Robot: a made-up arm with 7 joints.
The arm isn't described. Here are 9 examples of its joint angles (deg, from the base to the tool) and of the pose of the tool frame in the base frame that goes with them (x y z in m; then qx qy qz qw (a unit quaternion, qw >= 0)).
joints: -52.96 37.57 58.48 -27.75 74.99 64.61 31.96
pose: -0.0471 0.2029 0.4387 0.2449 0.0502 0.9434 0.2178
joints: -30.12 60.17 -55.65 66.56 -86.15 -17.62 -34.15
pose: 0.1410 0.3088 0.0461 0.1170 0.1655 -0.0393 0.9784
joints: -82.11 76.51 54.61 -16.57 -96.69 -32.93 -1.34
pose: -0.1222 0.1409 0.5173 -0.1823 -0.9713 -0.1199 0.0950
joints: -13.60 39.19 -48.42 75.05 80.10 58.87 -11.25
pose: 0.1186 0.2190 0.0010 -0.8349 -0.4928 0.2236 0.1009
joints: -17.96 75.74 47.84 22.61 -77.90 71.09 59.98
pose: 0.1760 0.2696 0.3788 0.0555 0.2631 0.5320 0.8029
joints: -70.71 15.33 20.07 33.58 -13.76 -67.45 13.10
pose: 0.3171 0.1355 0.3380 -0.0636 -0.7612 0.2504 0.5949
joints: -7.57 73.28 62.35 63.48 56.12 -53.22 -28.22
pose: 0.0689 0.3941 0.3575 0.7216 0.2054 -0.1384 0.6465
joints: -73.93 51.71 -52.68 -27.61 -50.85 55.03 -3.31
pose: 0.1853 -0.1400 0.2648 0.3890 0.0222 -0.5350 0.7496
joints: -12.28 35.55 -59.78 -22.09 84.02 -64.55 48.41
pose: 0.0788 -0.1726 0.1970 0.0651 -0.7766 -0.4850 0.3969
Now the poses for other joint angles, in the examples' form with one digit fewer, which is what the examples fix.
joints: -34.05 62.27 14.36 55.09 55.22 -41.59 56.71
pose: 0.233 0.311 0.271 0.780 -0.327 0.187 0.501
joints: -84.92 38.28 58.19 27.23 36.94 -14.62 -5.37
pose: 0.148 0.333 0.404 0.318 -0.460 0.427 0.711
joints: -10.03 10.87 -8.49 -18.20 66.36 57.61 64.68
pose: 0.237 0.068 0.264 0.709 -0.082 0.546 0.440
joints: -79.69 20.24 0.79 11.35 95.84 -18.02 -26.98
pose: 0.226 -0.005 0.486 0.899 -0.271 -0.024 0.344
